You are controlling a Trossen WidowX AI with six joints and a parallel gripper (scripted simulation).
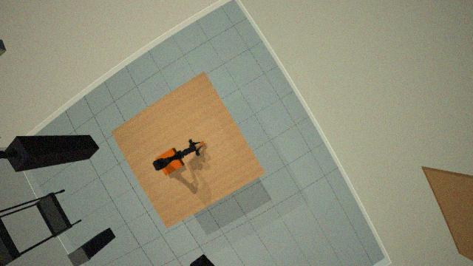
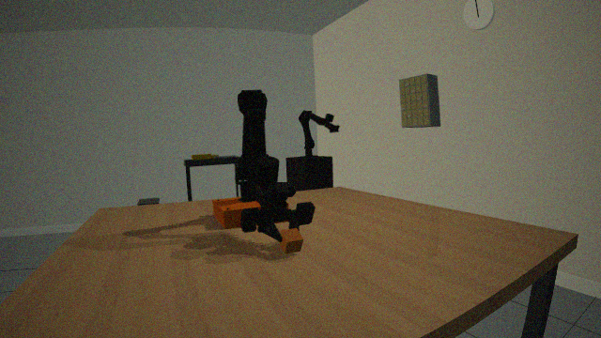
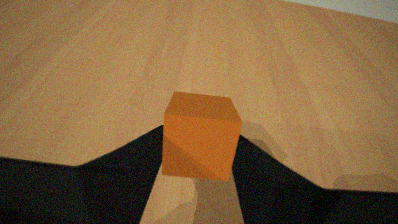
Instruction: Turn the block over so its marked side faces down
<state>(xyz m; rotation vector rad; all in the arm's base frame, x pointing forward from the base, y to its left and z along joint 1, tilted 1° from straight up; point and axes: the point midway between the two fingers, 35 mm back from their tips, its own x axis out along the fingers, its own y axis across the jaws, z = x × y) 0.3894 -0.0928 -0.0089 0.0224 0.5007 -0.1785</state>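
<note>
The block is 10 mm below my gripper tip.
</note>
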